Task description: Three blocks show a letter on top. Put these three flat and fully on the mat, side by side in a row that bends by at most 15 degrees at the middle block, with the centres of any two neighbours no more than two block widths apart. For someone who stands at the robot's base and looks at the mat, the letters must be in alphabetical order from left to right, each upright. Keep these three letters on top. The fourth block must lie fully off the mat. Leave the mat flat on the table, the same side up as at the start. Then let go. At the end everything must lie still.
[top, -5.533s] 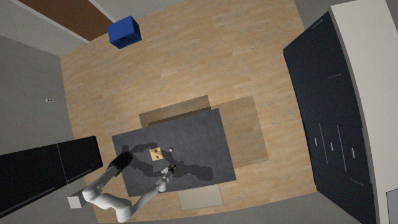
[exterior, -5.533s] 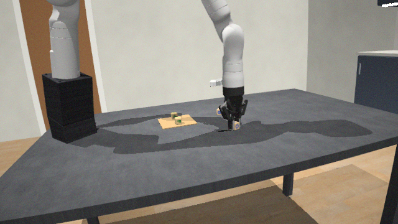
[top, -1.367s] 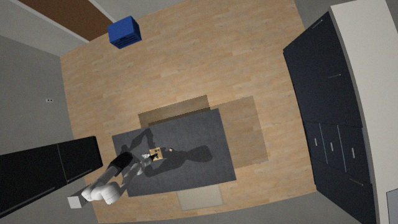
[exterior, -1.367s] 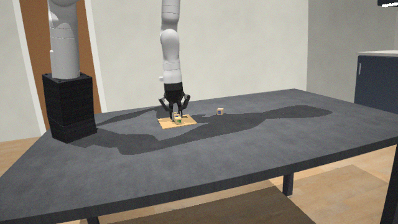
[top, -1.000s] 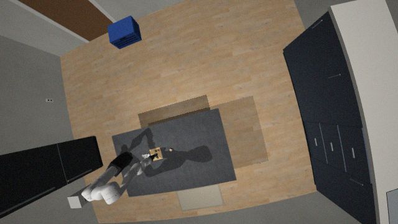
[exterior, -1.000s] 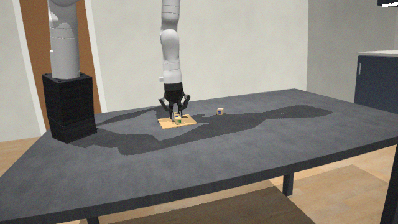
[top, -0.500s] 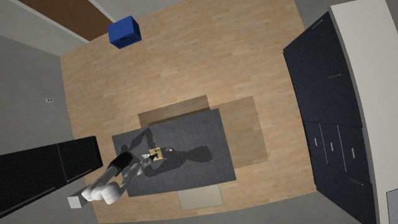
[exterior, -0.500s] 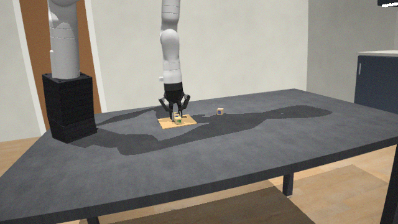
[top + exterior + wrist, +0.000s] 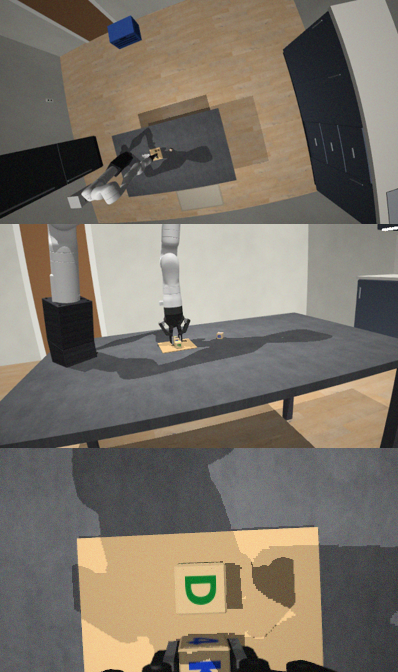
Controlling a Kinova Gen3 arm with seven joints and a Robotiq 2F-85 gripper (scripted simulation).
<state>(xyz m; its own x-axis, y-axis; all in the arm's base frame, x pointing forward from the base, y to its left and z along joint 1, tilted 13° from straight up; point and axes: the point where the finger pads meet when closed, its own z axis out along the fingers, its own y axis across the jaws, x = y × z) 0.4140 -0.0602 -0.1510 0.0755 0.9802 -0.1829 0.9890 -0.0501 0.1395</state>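
My hand is 3 cm above the mat. From my hand the other things lie so: green-marked block (4 cm to the left, 1 cm below).
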